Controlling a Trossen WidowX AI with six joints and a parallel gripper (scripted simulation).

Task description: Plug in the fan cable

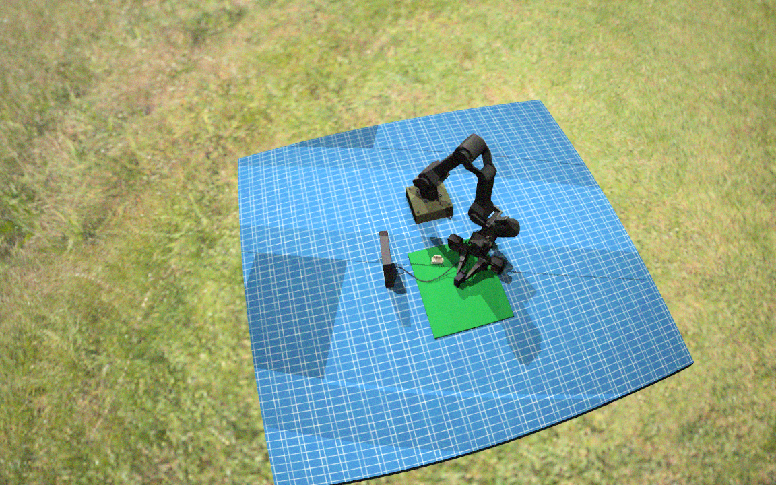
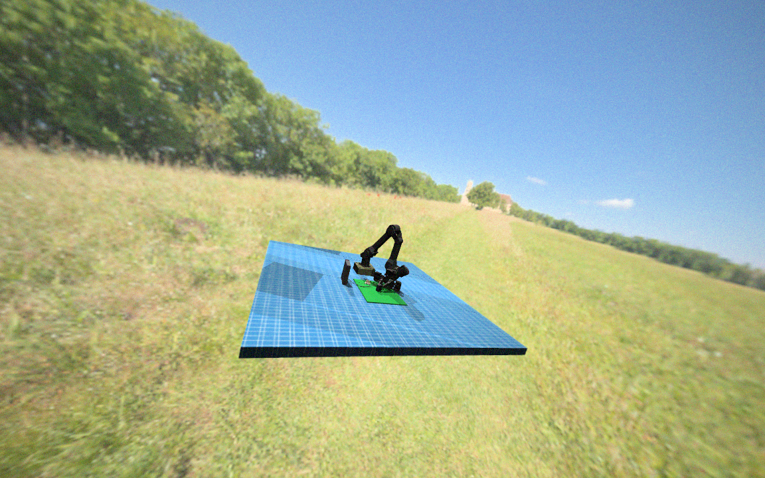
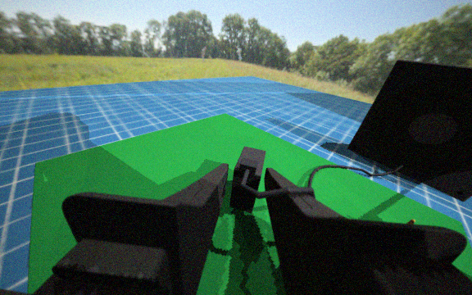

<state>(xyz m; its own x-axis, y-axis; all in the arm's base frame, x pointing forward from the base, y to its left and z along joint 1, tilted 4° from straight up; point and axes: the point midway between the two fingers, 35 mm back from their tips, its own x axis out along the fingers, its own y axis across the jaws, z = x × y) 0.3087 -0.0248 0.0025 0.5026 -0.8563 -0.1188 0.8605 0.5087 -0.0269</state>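
Now: gripper tip 10 mm to the left of the black fan plug and 10 mm above it. Also, from my gripper tip: pale fan header (100 mm behind, 40 mm below, 30 mm to the right); then green board (50 mm below); then black fan (170 mm to the right, 130 mm behind, 20 mm above).
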